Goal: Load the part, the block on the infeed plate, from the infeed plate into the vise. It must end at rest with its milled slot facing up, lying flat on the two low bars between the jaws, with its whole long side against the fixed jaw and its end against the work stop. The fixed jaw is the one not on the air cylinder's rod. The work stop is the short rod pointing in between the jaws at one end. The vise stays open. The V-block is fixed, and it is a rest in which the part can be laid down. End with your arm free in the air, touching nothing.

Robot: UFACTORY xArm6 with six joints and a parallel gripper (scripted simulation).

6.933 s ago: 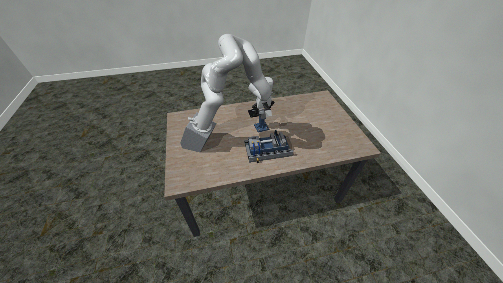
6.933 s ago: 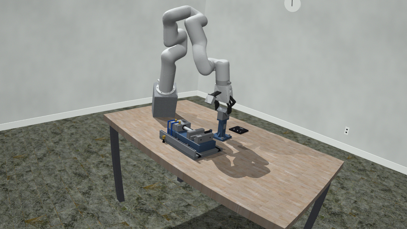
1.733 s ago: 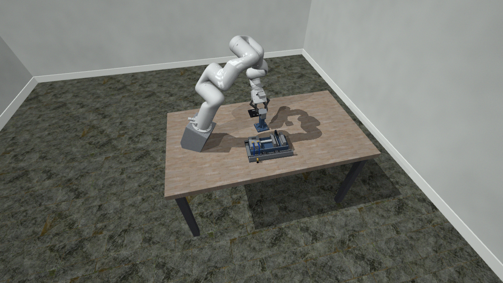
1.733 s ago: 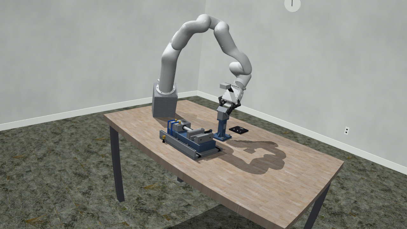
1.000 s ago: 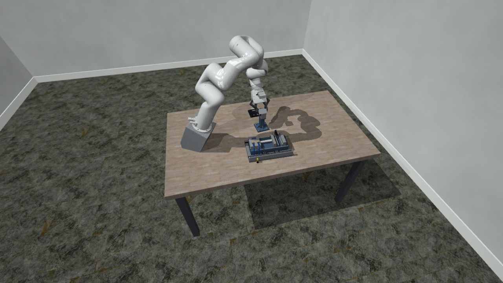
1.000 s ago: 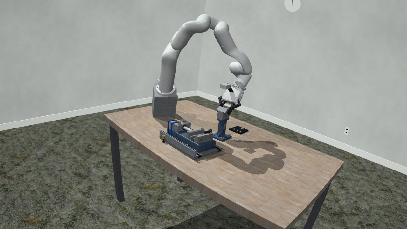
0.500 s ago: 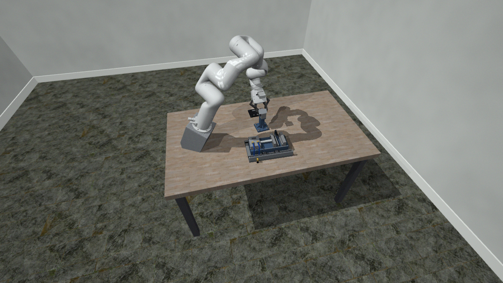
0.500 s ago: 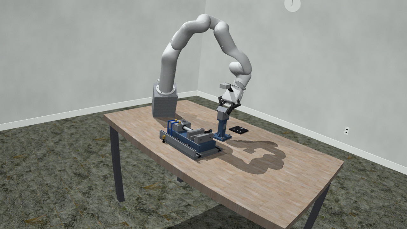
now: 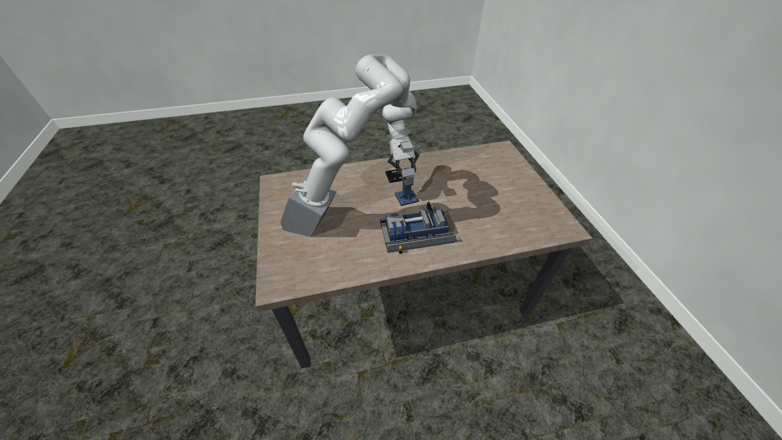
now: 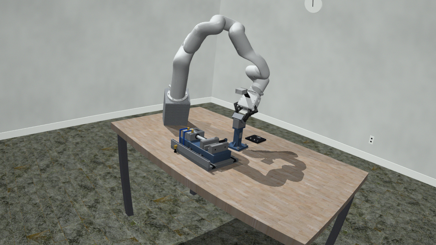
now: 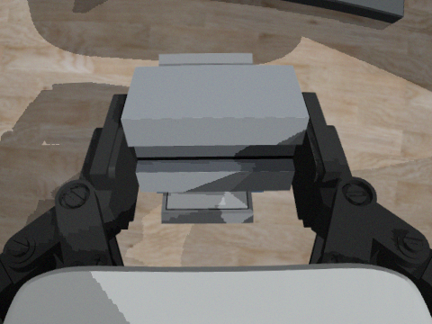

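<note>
My gripper is now 11 cm above the blue v-block stand. The rest, counted from my hand: dark work stop rod 18 cm to the right, 8 cm below, 6 cm ahead; then grey block right at my hand; then black infeed plate 17 cm to the left, 16 cm below, 1 cm behind.
</note>
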